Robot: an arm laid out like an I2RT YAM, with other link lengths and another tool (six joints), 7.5 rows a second.
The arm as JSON. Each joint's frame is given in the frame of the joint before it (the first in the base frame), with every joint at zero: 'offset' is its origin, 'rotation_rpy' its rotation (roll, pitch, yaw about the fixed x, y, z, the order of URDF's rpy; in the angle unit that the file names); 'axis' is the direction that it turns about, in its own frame. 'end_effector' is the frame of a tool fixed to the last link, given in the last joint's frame.
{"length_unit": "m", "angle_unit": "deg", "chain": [
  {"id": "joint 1", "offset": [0.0, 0.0, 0.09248], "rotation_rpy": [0.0, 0.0, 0.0], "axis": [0.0, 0.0, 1.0]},
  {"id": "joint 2", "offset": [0.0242, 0.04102, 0.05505], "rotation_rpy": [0.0, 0.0, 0.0], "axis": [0.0, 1.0, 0.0]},
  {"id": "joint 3", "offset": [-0.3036, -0.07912, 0.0], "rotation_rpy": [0.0, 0.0, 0.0], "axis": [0.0, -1.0, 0.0]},
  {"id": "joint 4", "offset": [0.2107, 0.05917, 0.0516], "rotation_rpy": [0.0, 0.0, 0.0], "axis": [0.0, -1.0, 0.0]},
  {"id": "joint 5", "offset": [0.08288, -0.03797, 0.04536], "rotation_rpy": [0.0, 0.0, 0.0], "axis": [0.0, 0.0, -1.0]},
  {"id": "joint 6", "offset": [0.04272, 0.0, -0.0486], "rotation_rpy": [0.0, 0.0, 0.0], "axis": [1.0, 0.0, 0.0]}
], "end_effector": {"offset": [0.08, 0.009, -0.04], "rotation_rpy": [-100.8, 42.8, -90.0]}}
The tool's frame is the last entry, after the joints.
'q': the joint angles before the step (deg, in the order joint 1, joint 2, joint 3, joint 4, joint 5, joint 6). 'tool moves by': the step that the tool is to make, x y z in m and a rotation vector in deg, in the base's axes. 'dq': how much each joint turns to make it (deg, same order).
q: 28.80, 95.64, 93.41, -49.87, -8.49, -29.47
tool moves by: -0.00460, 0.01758, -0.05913, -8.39, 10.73, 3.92
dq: 3.34, 9.02, -0.03, -4.65, 1.22, -1.44
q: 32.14, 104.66, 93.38, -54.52, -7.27, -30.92
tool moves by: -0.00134, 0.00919, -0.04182, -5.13, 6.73, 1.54
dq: 1.55, 6.87, 0.01, -1.60, 0.61, -0.21
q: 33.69, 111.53, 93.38, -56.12, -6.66, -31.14
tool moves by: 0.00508, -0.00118, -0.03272, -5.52, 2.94, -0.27
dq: 0.42, 5.44, -0.02, -0.07, 3.02, 0.01
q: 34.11, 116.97, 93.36, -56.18, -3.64, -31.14
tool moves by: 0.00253, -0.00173, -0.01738, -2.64, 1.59, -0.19
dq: 0.00, 2.91, 0.03, 0.08, 1.31, -0.01
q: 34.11, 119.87, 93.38, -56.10, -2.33, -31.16
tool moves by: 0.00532, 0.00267, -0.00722, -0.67, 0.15, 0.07
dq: 0.04, 1.82, 1.15, 0.17, 0.46, -0.09
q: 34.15, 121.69, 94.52, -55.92, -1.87, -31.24
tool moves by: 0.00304, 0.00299, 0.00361, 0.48, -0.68, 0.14
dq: 0.11, 0.04, 1.11, -0.24, -0.02, -0.03
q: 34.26, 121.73, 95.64, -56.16, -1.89, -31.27
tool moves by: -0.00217, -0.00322, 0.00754, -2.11, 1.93, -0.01
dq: 0.00, 1.05, 3.60, -5.34, 0.65, -0.06
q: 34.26, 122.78, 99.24, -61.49, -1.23, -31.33
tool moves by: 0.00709, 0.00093, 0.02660, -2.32, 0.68, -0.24
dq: 0.00, 2.30, 10.85, -10.42, 1.55, 0.13
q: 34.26, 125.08, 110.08, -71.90, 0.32, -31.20
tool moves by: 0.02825, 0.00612, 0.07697, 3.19, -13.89, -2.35
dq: -0.02, -2.43, 16.26, -5.48, 5.49, 1.42
